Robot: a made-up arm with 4 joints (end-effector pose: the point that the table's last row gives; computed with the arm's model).
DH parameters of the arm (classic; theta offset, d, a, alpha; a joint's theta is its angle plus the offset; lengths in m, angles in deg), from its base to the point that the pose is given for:
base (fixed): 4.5 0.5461 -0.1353 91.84
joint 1: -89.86 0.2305 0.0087 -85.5
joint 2: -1.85 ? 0.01 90
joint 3: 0 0.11 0.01 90
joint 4: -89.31 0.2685 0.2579 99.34
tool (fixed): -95.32 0.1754 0 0
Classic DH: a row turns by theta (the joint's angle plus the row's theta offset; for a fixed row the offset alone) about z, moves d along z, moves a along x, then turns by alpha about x.
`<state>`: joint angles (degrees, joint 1 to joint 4).
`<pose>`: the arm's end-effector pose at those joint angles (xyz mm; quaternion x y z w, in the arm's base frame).
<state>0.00 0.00 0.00 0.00</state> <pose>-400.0 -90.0 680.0 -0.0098 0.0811 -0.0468 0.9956</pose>
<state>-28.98 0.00 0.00 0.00</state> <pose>-300.4 -85.9 794.0 -0.0413 0.3257 -0.0364 0.9439</pose>
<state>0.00 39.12 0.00 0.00</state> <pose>-400.0 -218.2 741.0 0.3241 0.0921 -0.0169 0.9414</pose>
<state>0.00 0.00 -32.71 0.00</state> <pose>-275.5 -90.0 784.3 -0.0226 0.3581 -0.0421 0.9324</pose>
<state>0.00 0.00 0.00 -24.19</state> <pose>-400.0 -182.5 771.6 0.1990 0.0891 -0.0288 0.9755</pose>
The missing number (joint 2, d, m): -0.0432
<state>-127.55 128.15 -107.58 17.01</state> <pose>-122.7 -515.3 449.2 -0.8558 -0.5087 0.0243 0.0906</pose>
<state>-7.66 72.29 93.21 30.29</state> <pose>-139.3 60.0 645.4 0.2642 -0.3415 -0.5946 0.6782</pose>
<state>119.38 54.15 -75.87 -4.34</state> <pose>-364.3 -390.4 459.0 0.0027 -0.2749 0.4403 0.8547</pose>
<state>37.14 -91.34 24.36 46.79</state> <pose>-181.1 -412.9 235.3 -0.8515 -0.3027 -0.3095 0.2958</pose>
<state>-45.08 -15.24 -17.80 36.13</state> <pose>-341.1 -38.6 709.9 -0.4571 0.5137 0.1310 0.7141</pose>
